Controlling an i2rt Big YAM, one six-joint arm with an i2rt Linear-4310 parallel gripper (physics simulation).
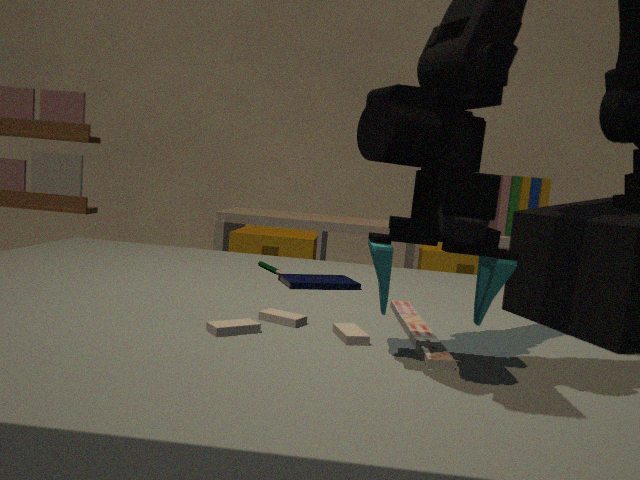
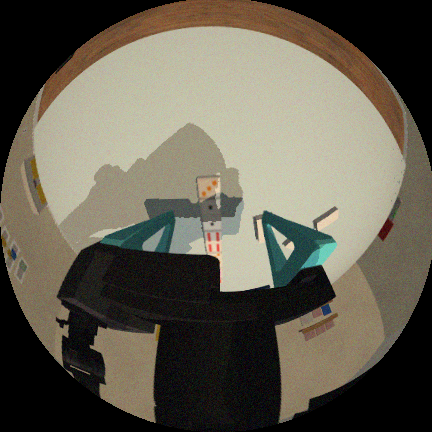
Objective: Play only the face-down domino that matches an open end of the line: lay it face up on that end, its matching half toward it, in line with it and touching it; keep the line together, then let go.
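Places are measured from the arm's base along level axes (x ahead, y left, z up), in metres.
Pixels of known places: gripper, between the fingertips: [image 1: 429, 318] [image 2: 217, 215]; arm's base, origin of its link: [image 2: 84, 313].
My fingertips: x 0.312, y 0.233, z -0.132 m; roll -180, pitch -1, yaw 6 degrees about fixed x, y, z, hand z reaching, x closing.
Observation:
For each thing: its top centre in the pictures, then the offset to it from my fingertips. "spot": a spot on its surface instead. Level surfaces: height alone.
- adjoining domino, centre of its top: [image 1: 425, 336] [image 2: 212, 230] dx -0.002, dy -0.053, dz -0.033 m
- line, a spot on its surface: [image 1: 351, 333] [image 2: 268, 222] spot: dx +0.080, dy -0.031, dz -0.033 m
- dark blue book, centre of its top: [image 1: 319, 278] dx +0.156, dy -0.349, dz -0.033 m
- green pen, centre of its top: [image 1: 270, 266] dx +0.256, dy -0.434, dz -0.035 m
- table, height of its surface: dz -0.043 m
A line of face-up dominoes [image 1: 413, 321] [image 2: 213, 242] runs along the table. Its near-end domino [image 1: 439, 356] [image 2: 208, 188] shows three orange pips on the outer half and one dark pip on the inner half, against the one-pip half of the adjoining domino [image 2: 212, 224]. The two appear touching and nearly in line, partly in the arm's shadow. My gripper [image 1: 430, 318] [image 2: 217, 215] is open and empty above the line, fingers spread to either side. Three face-down dominoes lie apart: one at left [image 1: 233, 327] [image 2: 326, 219], one behind [image 1: 282, 317], and one nearer the line [image 1: 351, 333] [image 2: 258, 228].
A dark blue book [image 1: 319, 282] lies farther back, with a green pen [image 1: 268, 267] beside it. A large dark block [image 1: 568, 273] stands at the right. Shelving with yellow bins [image 1: 273, 240] is behind the table [image 1: 155, 382].

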